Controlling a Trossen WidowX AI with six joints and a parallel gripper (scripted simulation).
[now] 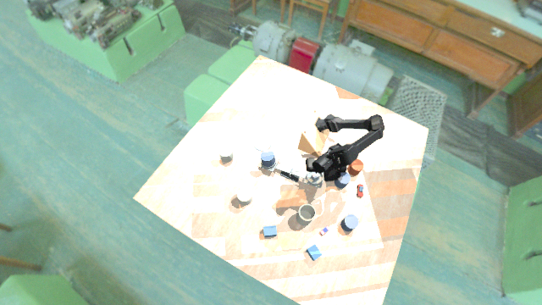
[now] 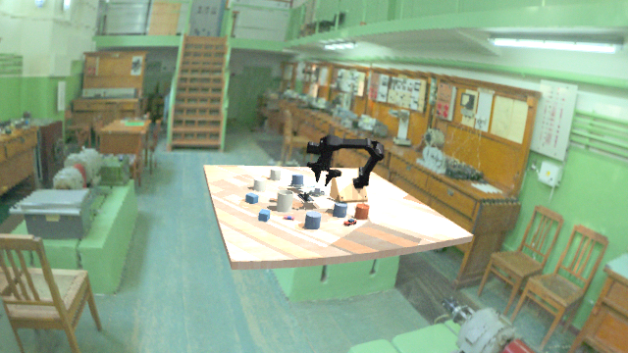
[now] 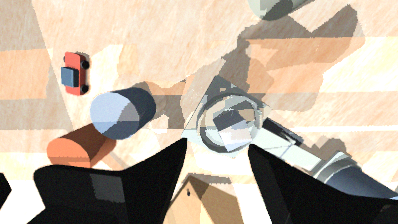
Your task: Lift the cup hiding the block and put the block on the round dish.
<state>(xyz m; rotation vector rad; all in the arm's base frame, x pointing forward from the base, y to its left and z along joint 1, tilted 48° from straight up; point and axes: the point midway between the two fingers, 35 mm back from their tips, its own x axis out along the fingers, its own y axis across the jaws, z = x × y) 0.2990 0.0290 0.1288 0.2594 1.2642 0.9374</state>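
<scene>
My gripper tip is 9 cm past the round dish, 36 cm to the left of it and 12 cm above it. Round my gripper tip: beige cup (20 cm ahead, 1 cm to the left, 9 cm below); then balance beam (1 cm ahead, 14 cm to the right, 9 cm below); then red toy car (7 cm behind, 23 cm to the left, 11 cm below).
</scene>
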